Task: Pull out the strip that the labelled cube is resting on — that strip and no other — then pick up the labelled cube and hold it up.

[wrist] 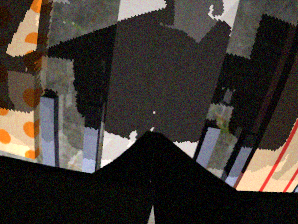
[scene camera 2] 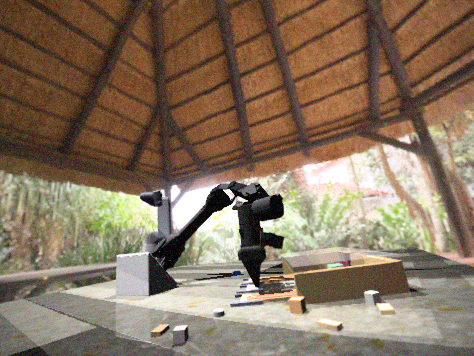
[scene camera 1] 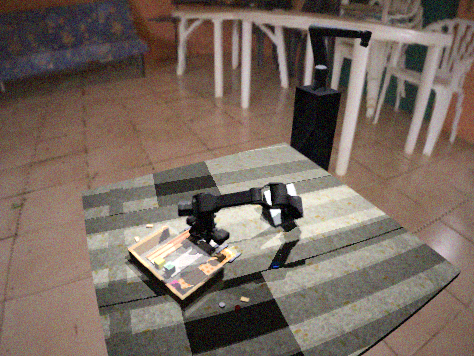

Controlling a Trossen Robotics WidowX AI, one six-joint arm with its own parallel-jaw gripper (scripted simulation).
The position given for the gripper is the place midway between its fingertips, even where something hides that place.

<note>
In view: the gripper [scene camera 2: 257, 286].
The gripper is seen too in the wrist view [wrist: 152, 139] and in scene camera 1 [scene camera 1: 208, 243].
</note>
